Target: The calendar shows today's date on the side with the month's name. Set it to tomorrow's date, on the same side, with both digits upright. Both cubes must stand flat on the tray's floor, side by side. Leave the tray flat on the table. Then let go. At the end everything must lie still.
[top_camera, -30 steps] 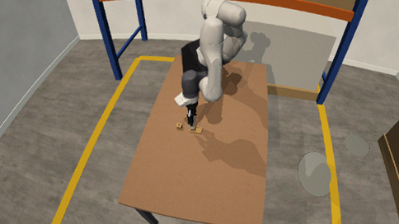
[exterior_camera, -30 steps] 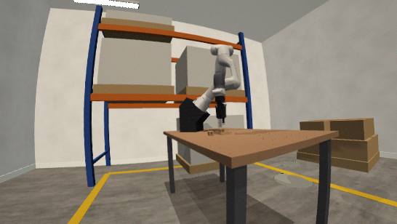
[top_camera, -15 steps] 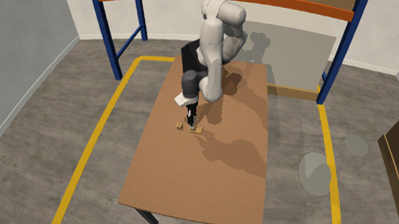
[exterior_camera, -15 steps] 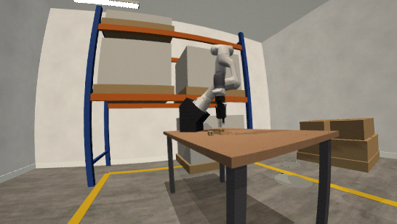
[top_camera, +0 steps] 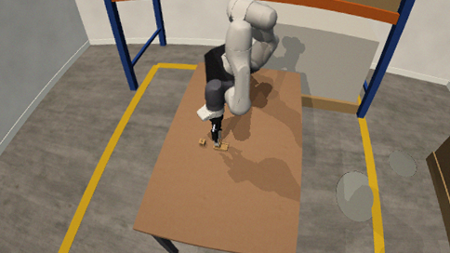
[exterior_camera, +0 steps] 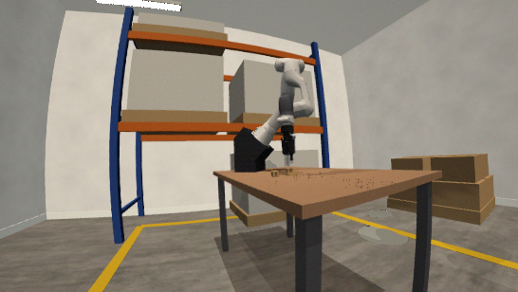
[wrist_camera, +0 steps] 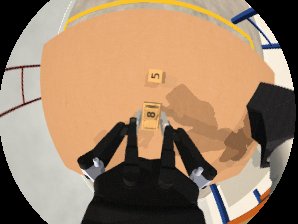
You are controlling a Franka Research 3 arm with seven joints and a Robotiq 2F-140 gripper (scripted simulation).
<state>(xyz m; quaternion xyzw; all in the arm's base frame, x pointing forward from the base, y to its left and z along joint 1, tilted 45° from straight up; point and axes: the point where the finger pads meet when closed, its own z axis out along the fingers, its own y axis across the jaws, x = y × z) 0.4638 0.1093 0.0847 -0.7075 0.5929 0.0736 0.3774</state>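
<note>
My gripper is now 7 cm above the wooden tray, 2 cm to the right of it and 1 cm past it.
</note>
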